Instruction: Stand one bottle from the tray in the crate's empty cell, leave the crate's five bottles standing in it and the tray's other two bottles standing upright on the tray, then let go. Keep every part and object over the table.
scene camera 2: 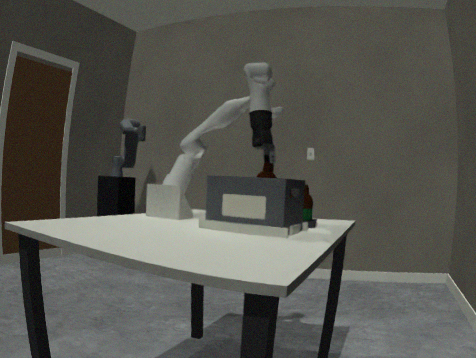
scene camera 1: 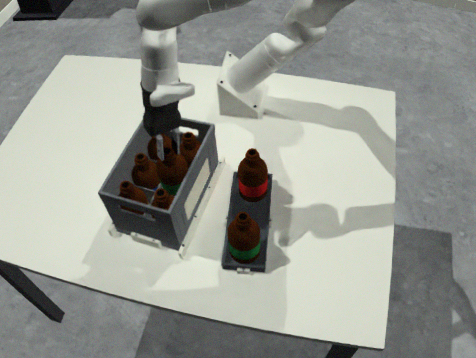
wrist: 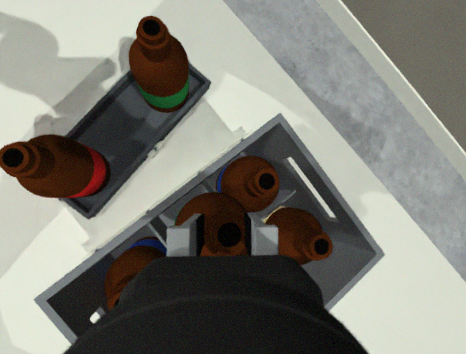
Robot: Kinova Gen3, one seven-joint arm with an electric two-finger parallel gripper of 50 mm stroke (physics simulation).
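Where they show: gripper, fingertip midpoint: (scene camera 2: 269, 164) (scene camera 1: 168, 154) (wrist: 224, 227); arm's base, origin of the base link: (scene camera 2: 171, 195) (scene camera 1: 237, 80).
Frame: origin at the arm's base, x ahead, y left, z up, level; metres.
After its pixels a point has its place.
My gripper (scene camera 1: 168, 145) {x 0.419, y -0.065, z 0.134 m} (scene camera 2: 270, 155) {x 0.419, y -0.065, z 0.134 m} (wrist: 224, 227) {x 0.419, y -0.065, z 0.134 m} is shut on the neck of a green-labelled brown bottle (scene camera 1: 172, 171) {x 0.437, y -0.057, z 0.098 m} (scene camera 2: 266, 173) {x 0.418, y -0.096, z 0.102 m} (wrist: 210, 210) {x 0.422, y -0.051, z 0.106 m}. The bottle is upright, partly inside the middle cell on the tray side of the grey crate (scene camera 1: 137, 224) {x 0.526, y -0.139, z -0.013 m} (scene camera 2: 276, 206) {x 0.490, y -0.214, z 0.003 m} (wrist: 350, 250) {x 0.504, y -0.210, z 0.050 m}. Its shoulder shows above the rim in scene camera 2, higher than the crate's five bottles, which stand around it. Its base is hidden. On the dark tray (scene camera 1: 250, 214) (wrist: 107, 127) {x 0.403, y 0.133, z -0.083 m}, a red-labelled bottle (scene camera 1: 252, 174) {x 0.361, y 0.110, z 0.025 m} (wrist: 57, 165) {x 0.343, y 0.090, z 0.034 m} and a green-labelled bottle (scene camera 1: 244, 239) {x 0.538, y 0.125, z 0.024 m} (scene camera 2: 308, 202) {x 0.534, y 0.089, z 0.006 m} (wrist: 160, 70) {x 0.496, y 0.097, z 0.030 m} stand upright at opposite ends.
Crate bottles (scene camera 1: 145, 172) (wrist: 297, 232) and thin dividers are close around the held one. The crate rests in a low white base (scene camera 2: 245, 228) {x 0.397, y -0.215, z -0.071 m} on the white table (scene camera 1: 330, 280) {x 0.554, y 0.332, z -0.089 m} (scene camera 2: 150, 247) {x 0.315, y -0.621, z -0.089 m}. The arm's white pedestal (scene camera 1: 240, 102) {x 0.066, y 0.020, z -0.027 m} (scene camera 2: 165, 201) {x 0.003, y -0.049, z -0.022 m} stands behind.
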